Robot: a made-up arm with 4 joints.
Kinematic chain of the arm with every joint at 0, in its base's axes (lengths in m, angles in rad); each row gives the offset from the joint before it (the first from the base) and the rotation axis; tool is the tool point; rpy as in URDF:
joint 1: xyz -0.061 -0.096 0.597 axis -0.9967 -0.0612 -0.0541
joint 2: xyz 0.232 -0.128 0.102 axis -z
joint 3: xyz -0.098 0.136 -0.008 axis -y
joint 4: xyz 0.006 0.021 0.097 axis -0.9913 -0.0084 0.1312
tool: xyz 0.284 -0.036 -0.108 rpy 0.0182 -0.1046 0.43
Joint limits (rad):
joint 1: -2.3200..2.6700
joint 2: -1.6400..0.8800
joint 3: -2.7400..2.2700
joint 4: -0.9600..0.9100
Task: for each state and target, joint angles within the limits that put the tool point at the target. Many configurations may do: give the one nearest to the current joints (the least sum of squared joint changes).
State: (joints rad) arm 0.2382 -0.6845 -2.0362 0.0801
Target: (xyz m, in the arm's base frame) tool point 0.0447 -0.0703 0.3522
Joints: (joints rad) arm -0.6880 -0.9397 -1.5658 0.5471
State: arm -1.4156 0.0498 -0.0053 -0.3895
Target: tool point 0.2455 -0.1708 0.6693
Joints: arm -1.8896 -0.6707 0.0415 -0.2570
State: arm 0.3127 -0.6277 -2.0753 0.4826
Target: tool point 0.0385 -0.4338 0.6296
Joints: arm 0.6925 -1.3391 -1.9132 0.6466
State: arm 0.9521 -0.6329 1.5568 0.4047
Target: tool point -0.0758 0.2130 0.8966
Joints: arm 1.3818 -0.8396 1.9466 0.5588
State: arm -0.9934 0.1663 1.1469 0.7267
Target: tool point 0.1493 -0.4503 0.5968
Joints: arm -1.4543 -0.5151 1.2647 0.2578
